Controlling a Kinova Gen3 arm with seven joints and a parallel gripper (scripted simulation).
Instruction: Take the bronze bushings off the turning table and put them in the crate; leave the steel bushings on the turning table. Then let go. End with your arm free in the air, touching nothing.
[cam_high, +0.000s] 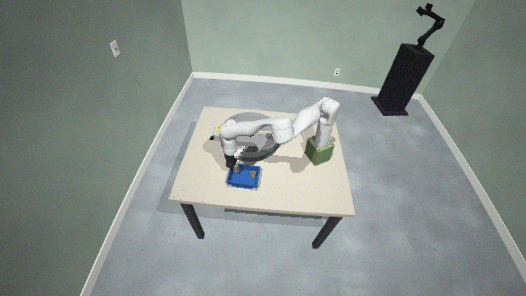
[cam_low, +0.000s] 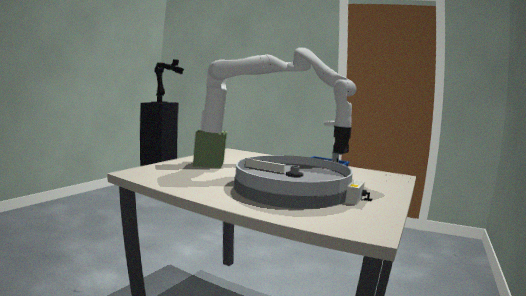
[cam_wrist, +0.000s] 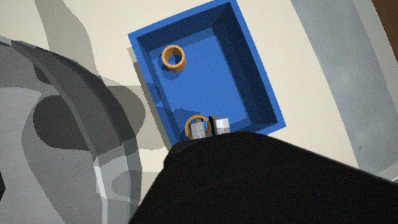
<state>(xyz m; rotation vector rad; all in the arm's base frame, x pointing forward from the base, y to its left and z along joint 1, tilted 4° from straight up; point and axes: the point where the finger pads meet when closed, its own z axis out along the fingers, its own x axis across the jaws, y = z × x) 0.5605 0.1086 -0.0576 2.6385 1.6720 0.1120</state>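
My hand is 5 cm past the blue crate, 3 cm to the right of it and 3 cm above it. The rest, counted from my hand: grey turning table 11 cm behind, 31 cm to the right.
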